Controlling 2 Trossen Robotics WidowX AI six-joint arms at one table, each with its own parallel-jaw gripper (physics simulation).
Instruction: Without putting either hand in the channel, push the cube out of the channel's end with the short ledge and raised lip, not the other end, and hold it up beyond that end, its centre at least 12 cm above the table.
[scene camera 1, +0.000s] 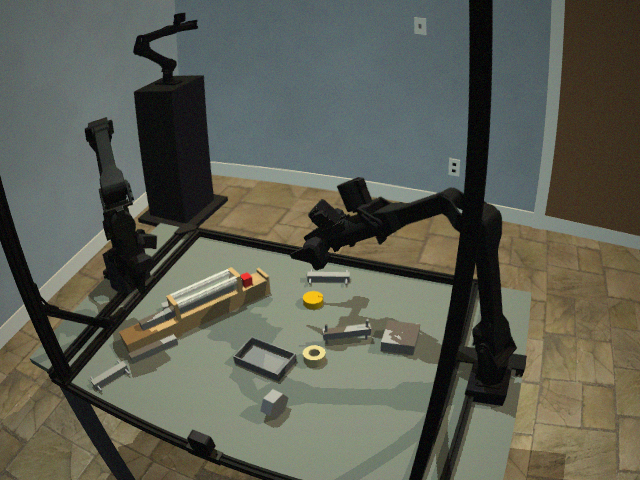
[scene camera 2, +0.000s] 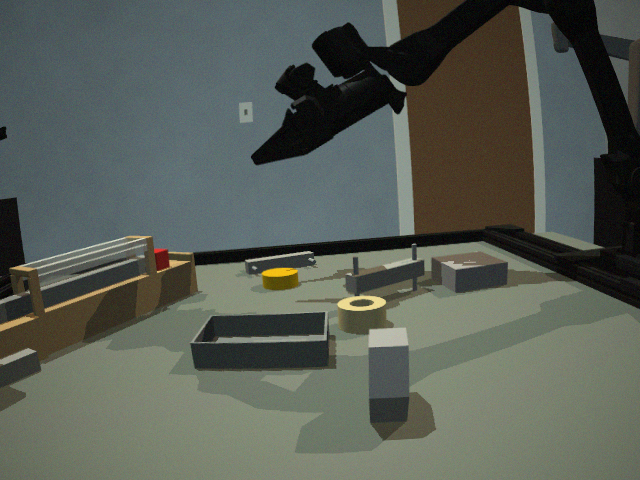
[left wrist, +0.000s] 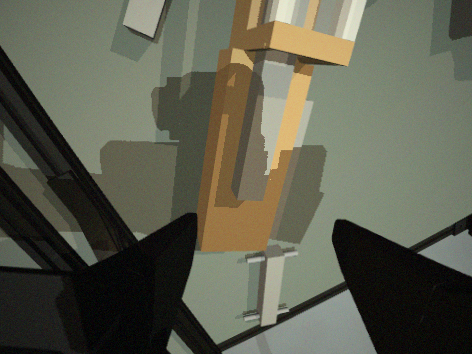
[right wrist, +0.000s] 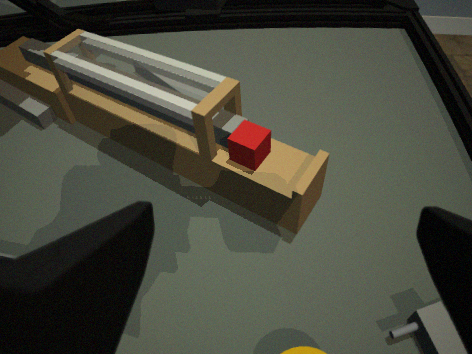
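Observation:
The red cube sits just outside the covered channel, on its short ledge, between the end post and the raised lip. A long grey bar lies through the channel; its far end is close behind the cube, and its near end lies on the long ledge. My left gripper is open and empty above the long ledge's outer end. My right gripper is open and empty, high above the table beyond the lip end.
A dark tray, yellow disc, cream ring, grey box, grey block and pinned bars stand around. A plain bar lies beside the channel.

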